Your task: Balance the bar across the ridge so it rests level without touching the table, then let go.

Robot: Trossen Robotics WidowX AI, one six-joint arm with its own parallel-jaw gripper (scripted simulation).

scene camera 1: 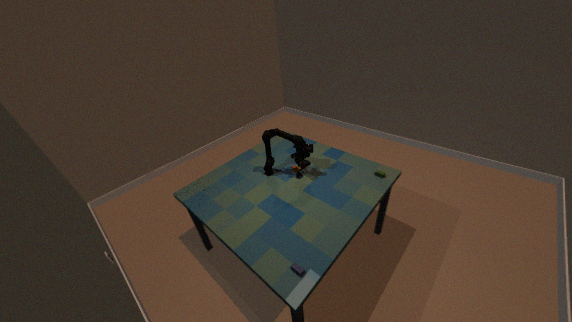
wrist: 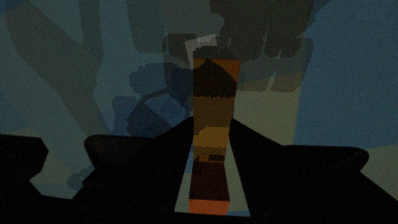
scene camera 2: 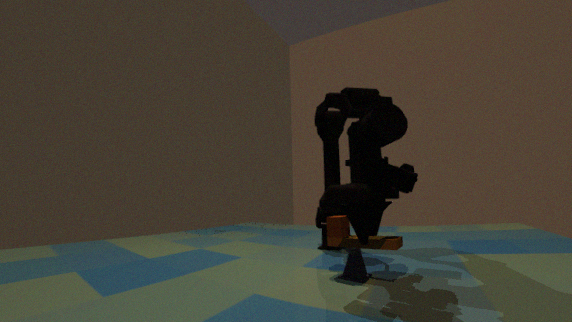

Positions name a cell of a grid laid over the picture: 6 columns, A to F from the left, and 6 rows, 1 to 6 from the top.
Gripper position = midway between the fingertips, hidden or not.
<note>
My gripper (scene camera 2: D5) holds an orange bar.
My gripper also shows in the wrist view (wrist: D4).
</note>
